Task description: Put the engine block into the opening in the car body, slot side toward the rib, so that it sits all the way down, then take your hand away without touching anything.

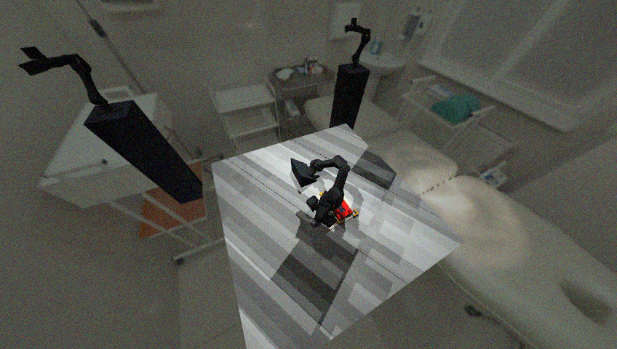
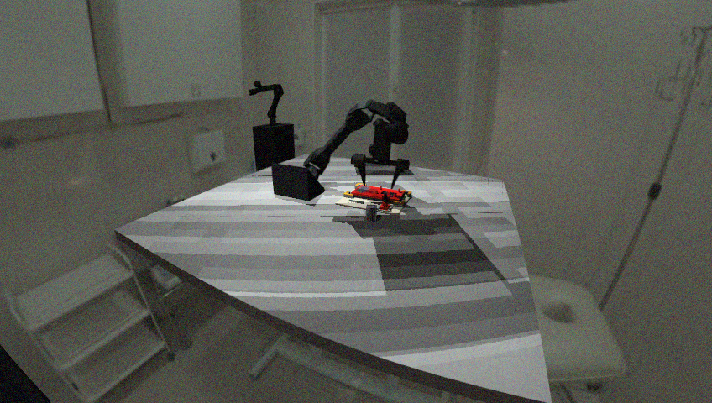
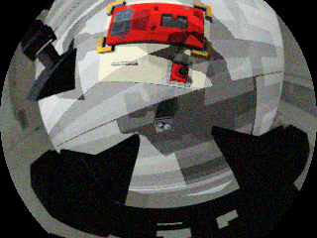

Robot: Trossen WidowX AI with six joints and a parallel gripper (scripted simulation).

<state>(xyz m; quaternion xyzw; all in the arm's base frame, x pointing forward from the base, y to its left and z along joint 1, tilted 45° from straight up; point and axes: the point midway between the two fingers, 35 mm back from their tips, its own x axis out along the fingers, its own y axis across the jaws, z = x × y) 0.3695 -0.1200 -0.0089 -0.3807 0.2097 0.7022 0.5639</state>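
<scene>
Right now my gripper tip is 10 mm past the grey engine block, 20 mm to the left of it and 90 mm above it.
</scene>
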